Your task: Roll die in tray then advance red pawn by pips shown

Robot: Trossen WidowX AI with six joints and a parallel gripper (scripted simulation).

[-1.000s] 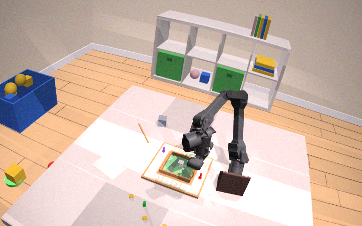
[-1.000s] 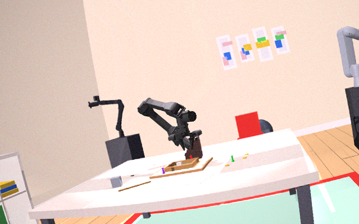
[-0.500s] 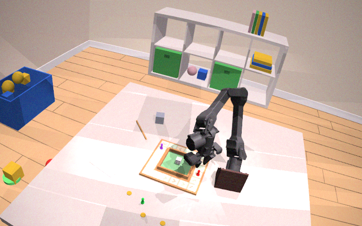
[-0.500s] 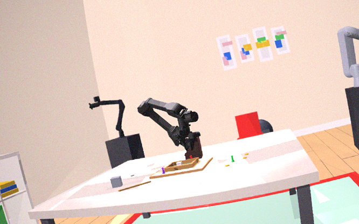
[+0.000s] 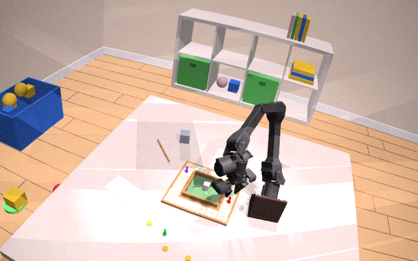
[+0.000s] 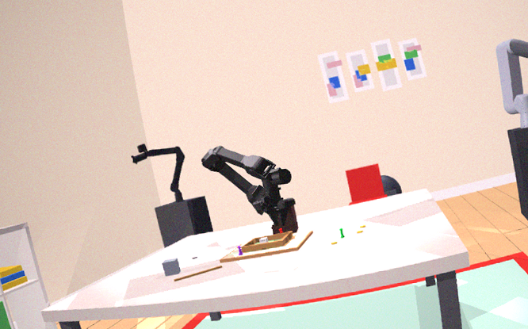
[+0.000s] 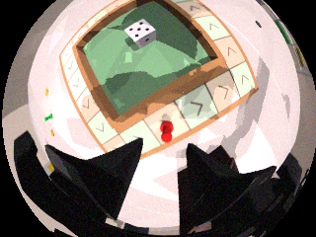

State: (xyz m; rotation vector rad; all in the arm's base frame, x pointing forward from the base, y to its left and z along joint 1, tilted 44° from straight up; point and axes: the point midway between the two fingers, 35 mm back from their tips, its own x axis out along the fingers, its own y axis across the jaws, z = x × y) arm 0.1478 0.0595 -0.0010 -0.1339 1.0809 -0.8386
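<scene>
Now: gripper tip 30 mm above the red pawn. Round my gripper tip: purple pawn (240 mm ahead, 80 mm to the right, 30 mm below); then green tray (120 mm ahead, 20 mm to the right, 50 mm below); then white die (120 mm ahead, 30 mm to the right, 30 mm below).
</scene>
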